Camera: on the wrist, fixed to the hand. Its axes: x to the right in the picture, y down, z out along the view.
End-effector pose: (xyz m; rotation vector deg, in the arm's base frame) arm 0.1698 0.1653 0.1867 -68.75 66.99 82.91
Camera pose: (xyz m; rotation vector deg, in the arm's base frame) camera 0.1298 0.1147 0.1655 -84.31 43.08 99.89
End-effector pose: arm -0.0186 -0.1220 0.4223 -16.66 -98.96 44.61
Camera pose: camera 0.0082 -0.0598 0.4171 -29.44 -112.39 18.85
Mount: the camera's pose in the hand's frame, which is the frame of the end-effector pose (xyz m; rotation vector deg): 0.0229 0.0445 -0.0459 -26.54 -3.96 -4.25
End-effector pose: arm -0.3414 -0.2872 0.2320 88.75 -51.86 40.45
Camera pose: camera -0.3654 -0.2481 0.2821 68.21 -55.97 20.44
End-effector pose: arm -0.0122 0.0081 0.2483 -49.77 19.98 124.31
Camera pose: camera -0.0343 -0.0318 0.1980 -59.08 -13.16 128.29
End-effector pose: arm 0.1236 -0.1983 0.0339 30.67 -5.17 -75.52
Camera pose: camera 0.1860 -0.1984 0.0071 5.71 10.15 -78.77
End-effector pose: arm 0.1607 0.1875 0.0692 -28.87 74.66 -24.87
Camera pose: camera 0.1217 0.2059 0.0167 -54.33 75.76 -9.71
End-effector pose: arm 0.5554 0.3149 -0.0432 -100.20 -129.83 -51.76
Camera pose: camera 0.5778 0.3159 0.0209 95.34 116.19 75.67
